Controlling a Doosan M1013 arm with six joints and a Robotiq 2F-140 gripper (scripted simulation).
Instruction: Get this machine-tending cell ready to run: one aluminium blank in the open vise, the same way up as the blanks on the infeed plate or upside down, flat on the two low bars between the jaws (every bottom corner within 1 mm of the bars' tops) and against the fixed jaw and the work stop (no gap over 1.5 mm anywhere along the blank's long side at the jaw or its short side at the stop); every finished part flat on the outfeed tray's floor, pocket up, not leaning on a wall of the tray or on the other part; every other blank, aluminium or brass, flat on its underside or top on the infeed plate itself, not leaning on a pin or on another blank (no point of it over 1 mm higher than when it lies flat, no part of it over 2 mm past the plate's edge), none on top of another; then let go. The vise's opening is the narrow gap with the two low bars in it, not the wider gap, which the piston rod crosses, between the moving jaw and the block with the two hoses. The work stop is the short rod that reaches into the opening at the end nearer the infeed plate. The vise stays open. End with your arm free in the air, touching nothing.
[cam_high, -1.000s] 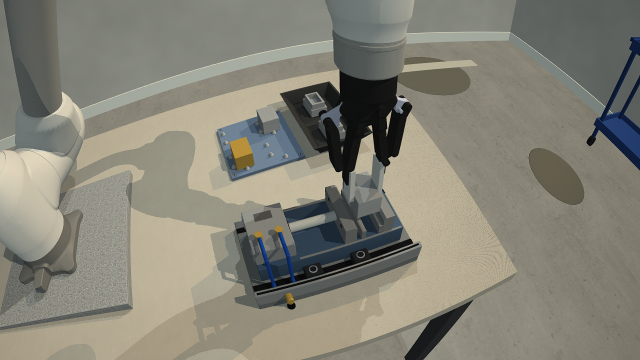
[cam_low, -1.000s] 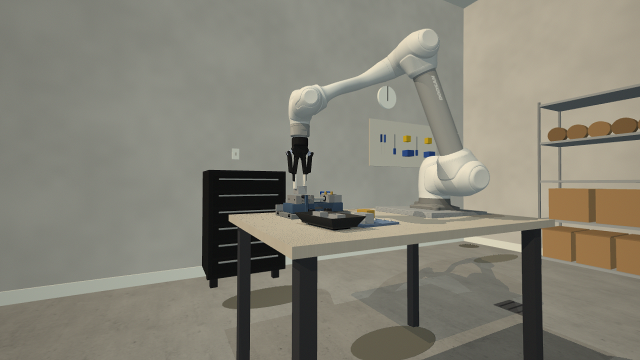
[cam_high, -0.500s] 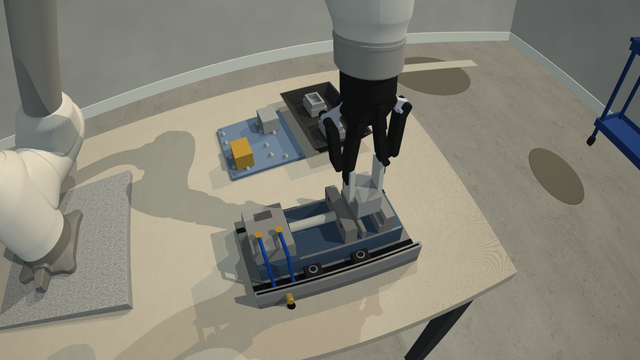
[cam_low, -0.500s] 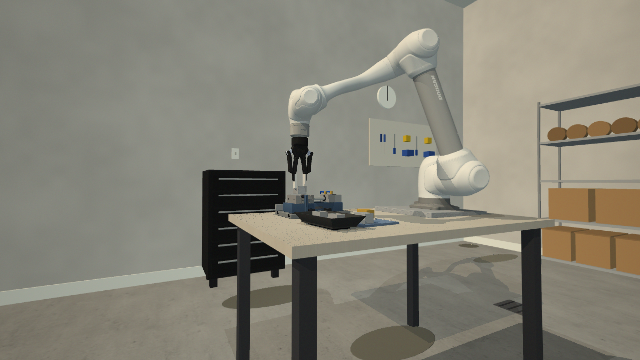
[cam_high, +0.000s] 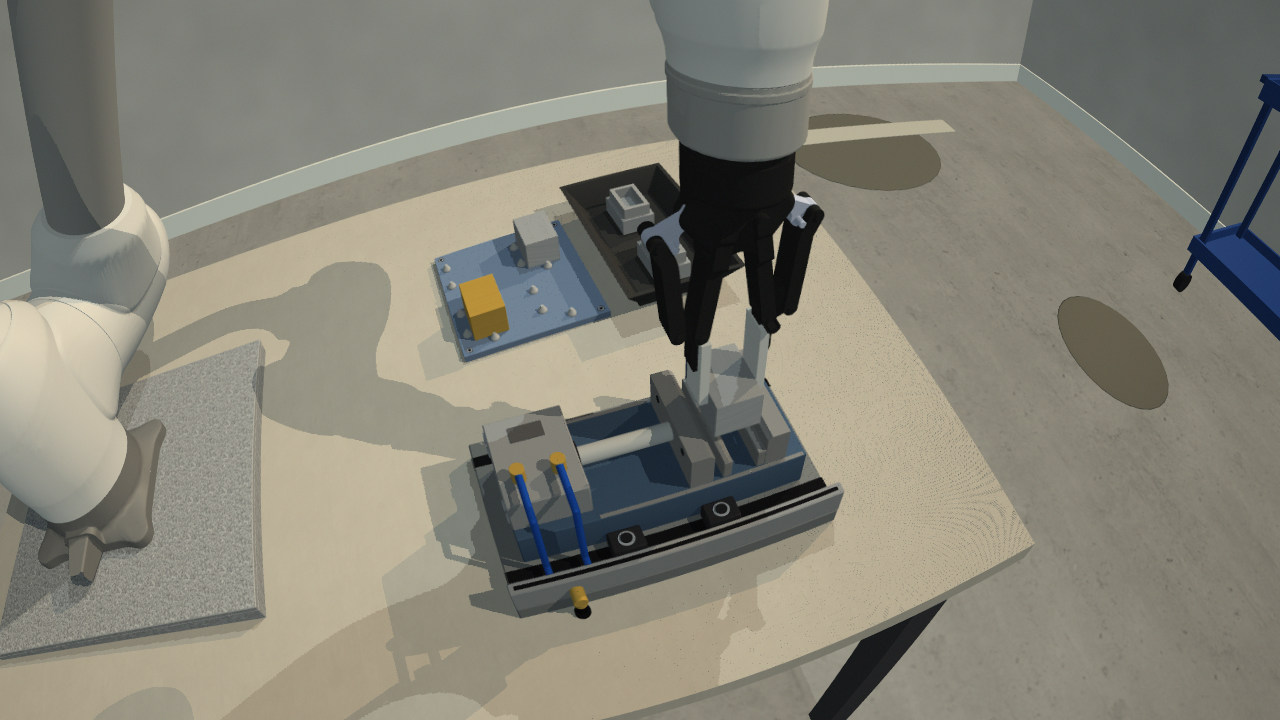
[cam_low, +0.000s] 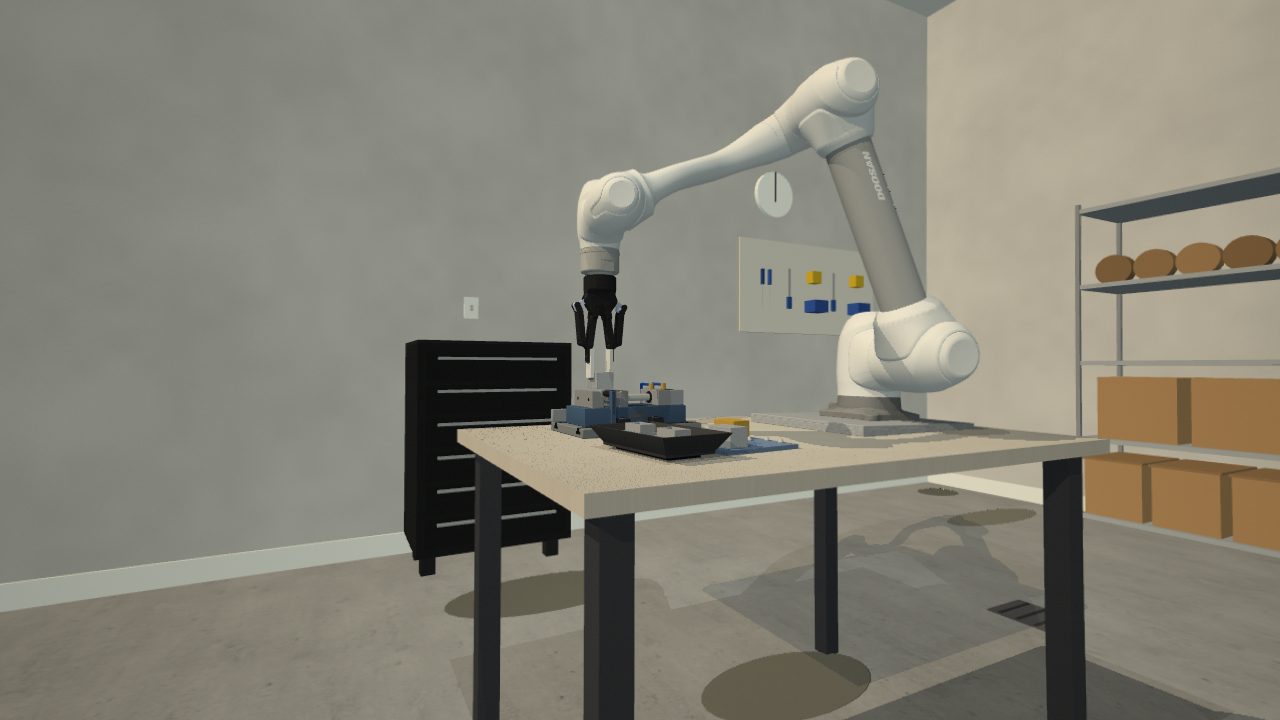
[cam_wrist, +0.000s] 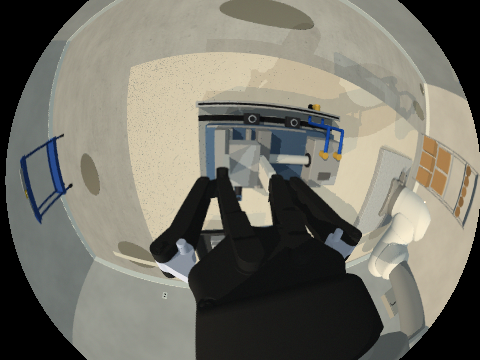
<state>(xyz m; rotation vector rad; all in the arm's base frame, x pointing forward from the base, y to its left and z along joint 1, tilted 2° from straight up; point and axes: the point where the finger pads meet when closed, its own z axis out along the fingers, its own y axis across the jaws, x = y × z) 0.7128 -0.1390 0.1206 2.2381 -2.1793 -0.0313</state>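
The work stop lies 7 cm below my hand and 5 cm to the left of it. From my hand the other things lie so: fixed jaw (8 cm below, 3 cm ahead, 1 cm to the left); aluminium blank (4 cm below); moving jaw (8 cm below, 4 cm behind, 1 cm to the left).
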